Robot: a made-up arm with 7 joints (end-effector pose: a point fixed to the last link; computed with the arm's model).
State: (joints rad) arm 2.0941 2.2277 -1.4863 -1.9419 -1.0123 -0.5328 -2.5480
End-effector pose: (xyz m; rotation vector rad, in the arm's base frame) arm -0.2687 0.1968 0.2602 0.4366 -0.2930 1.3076
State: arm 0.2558 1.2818 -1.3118 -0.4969 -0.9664 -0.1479 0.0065
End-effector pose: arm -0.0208 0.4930 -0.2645 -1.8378 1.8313 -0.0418
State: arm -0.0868 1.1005 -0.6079 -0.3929 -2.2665 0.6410 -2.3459
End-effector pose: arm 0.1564 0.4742 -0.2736 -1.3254 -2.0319 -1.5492
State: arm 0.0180 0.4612 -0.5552 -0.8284 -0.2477 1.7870 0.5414
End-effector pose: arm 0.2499 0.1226 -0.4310 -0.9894 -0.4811 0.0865
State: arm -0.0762 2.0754 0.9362 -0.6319 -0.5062 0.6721 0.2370
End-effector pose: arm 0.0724 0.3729 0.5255 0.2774 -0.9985 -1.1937
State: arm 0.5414 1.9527 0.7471 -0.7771 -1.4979 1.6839 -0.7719
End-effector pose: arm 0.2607 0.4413 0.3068 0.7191 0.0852 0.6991
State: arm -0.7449 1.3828 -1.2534 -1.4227 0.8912 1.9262 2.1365
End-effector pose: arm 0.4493 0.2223 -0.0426 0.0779 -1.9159 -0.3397
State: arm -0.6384 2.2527 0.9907 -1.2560 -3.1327 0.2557 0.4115
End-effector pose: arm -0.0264 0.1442 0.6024 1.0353 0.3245 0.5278
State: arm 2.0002 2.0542 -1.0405 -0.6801 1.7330 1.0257 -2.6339
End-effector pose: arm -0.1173 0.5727 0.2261 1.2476 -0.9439 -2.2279
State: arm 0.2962 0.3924 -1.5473 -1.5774 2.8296 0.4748 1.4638
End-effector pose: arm -0.1056 -0.2156 -0.3672 0.5559 -0.8984 2.2775
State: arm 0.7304 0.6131 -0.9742 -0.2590 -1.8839 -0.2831 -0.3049
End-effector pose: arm -0.3801 0.2029 -0.3889 1.5276 -2.0212 0.0340
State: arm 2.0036 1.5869 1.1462 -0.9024 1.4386 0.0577 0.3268
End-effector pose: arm -0.0631 0.5601 0.2437 -0.7600 -1.4966 -1.0794
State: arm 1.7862 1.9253 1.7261 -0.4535 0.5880 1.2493 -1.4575
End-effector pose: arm 0.0879 0.5334 0.3504 -1.2870 -0.0644 0.3062
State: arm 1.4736 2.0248 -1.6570 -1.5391 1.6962 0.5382 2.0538
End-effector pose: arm -0.3066 0.3707 0.2061 0.8268 -0.7047 0.1190
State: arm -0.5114 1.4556 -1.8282 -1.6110 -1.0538 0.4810 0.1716
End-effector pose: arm 0.2015 0.1932 -0.2421 -1.3062 1.7469 -1.3746
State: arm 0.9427 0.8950 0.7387 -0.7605 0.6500 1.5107 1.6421
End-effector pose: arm -0.2677 0.4810 -0.0804 1.1937 -1.8146 0.5660
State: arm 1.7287 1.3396 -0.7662 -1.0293 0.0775 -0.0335 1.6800
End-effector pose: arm -0.4719 0.3486 0.0436 -0.9681 -0.9878 0.6465
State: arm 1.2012 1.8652 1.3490 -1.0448 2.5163 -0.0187 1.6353
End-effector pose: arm 0.2213 0.4700 0.2618 0.0195 1.5701 -0.1231
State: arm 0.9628 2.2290 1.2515 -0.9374 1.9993 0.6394 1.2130
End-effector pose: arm 0.3331 0.3615 0.3706 0.9531 2.3326 0.3987
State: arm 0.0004 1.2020 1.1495 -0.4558 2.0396 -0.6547 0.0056
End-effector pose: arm 0.0586 0.5973 -0.0961 -1.4466 1.9696 1.1071
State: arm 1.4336 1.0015 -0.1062 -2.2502 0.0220 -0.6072 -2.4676
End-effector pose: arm -0.0683 0.1445 -0.1721 -0.3319 1.7610 -1.9259
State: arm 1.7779 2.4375 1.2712 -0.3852 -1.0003 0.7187 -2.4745
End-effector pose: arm 0.3775 0.4430 0.1416 0.4065 1.8273 1.9843
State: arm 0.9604 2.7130 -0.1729 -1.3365 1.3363 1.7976 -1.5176
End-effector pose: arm 0.4406 0.3076 0.1123 -1.2601 0.9304 1.1728
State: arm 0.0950 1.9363 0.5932 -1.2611 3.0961 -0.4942 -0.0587
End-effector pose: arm 0.3166 0.3518 0.3447 0.1651 1.6790 0.9394
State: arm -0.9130 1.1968 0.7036 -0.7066 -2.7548 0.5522 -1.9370
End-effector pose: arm 0.3834 0.4495 0.2200 -0.1753 1.2219 1.4232
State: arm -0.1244 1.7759 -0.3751 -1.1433 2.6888 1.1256 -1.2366
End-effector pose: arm 0.3012 0.4819 0.0964 -2.7574 -0.9668 -1.1465
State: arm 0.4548 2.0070 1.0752 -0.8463 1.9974 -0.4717 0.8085
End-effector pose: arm 0.2065 0.4571 0.4187 0.0320 1.2231 1.3246
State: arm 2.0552 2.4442 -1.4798 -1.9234 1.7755 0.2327 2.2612
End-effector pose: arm -0.1923 0.3234 0.2601 0.9027 -0.6385 -0.1182
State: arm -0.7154 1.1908 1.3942 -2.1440 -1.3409 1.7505 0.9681
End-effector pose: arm 0.0018 0.1697 0.2823 -2.1685 2.0434 0.5025
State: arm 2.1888 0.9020 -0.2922 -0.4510 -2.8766 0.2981 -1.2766
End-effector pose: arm -0.5591 0.1237 0.4155 -0.0199 -1.0991 0.3100
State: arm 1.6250 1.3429 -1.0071 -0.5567 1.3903 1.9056 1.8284
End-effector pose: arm -0.4276 0.4332 0.1582 1.2162 0.3354 0.0788
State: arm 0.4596 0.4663 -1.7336 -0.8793 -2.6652 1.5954 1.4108
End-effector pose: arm -0.2932 -0.0233 -0.4269 1.3866 -0.1741 2.4283
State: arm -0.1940 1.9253 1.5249 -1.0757 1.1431 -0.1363 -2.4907
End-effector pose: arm -0.0554 0.3629 0.5041 0.7924 -0.2919 -1.0494
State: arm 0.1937 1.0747 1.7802 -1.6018 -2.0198 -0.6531 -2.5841
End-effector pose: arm -0.0421 0.3934 0.2229 0.0333 1.8902 1.6107
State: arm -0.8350 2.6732 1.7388 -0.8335 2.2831 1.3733 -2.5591
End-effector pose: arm -0.3988 0.1210 0.5175 1.2617 1.0326 -1.8787
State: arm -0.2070 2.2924 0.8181 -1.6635 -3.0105 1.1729 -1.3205
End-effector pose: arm 0.2120 0.0499 0.5125 1.7665 -0.7791 1.7166
